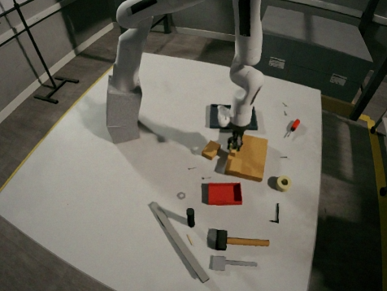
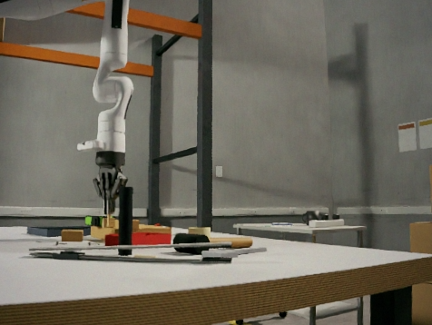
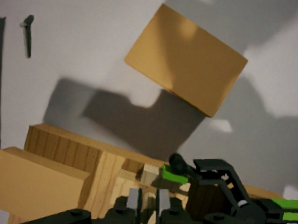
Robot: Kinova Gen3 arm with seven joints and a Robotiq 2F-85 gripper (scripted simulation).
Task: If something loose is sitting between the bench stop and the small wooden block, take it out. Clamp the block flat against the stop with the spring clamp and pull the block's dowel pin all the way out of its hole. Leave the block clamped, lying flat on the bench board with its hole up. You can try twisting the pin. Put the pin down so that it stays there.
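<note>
My gripper is now 2 cm above the dowel pin. The rest, counted from my hand: pale wooden block (4 cm below); wooden bench board (6 cm below, 6 cm ahead); tan wooden block (9 cm behind, 7 cm below, 1 cm to the left).
</note>
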